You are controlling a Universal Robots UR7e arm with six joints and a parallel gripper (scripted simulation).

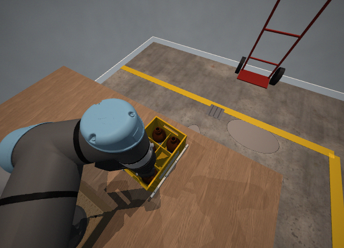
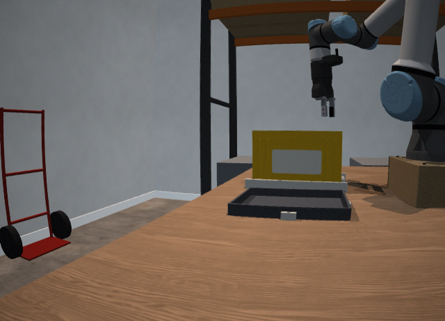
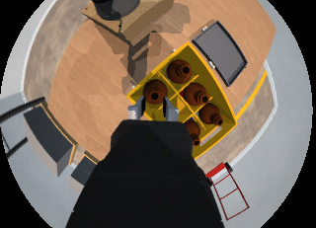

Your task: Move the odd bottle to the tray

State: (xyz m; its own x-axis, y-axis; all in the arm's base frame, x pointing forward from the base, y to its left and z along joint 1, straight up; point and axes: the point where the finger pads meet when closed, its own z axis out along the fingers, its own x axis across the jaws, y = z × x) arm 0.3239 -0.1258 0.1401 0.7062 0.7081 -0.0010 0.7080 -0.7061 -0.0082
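My gripper is now 150 mm above the glass bottle. Round my hand: dark tray 70 mm ahead, 340 mm to the left, 230 mm below; then yellow crate 90 mm ahead, 50 mm to the left, 160 mm below.
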